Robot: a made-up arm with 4 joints.
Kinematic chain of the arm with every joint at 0, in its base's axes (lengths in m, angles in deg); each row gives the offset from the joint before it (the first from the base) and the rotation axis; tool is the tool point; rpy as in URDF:
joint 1: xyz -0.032 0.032 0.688 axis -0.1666 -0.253 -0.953
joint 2: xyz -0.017 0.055 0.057 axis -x
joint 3: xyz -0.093 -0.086 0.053 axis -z
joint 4: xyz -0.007 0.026 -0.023 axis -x
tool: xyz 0.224 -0.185 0.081 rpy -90 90 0
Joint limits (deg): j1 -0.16..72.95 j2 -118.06..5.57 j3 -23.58..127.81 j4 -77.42..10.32
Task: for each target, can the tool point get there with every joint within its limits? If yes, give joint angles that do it. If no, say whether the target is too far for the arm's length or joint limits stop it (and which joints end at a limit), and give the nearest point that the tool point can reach.
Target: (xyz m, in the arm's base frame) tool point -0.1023 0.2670 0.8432
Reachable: no: joint limits stop it (at a limit: joint 1, joint 2, joint 3, joint 4) | nearest point -0.2660 0.3816 0.7630 | short by 0.215 m
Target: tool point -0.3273 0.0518 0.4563
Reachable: yes | joints 10.15 -77.85 95.31 -26.59
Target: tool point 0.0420 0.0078 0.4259
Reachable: yes | joints 34.95 -87.01 21.38 -31.21
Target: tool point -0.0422 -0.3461 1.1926
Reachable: no: too far | nearest point -0.0775 -0.2349 0.9198 | short by 0.297 m
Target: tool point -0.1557 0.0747 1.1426
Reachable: no: joint limits stop it (at a limit: joint 1, joint 2, joint 4) | nearest point -0.1533 -0.0469 0.9336 | short by 0.242 m
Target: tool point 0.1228 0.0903 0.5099
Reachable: yes | joints 23.60 -85.45 2.87 -58.58
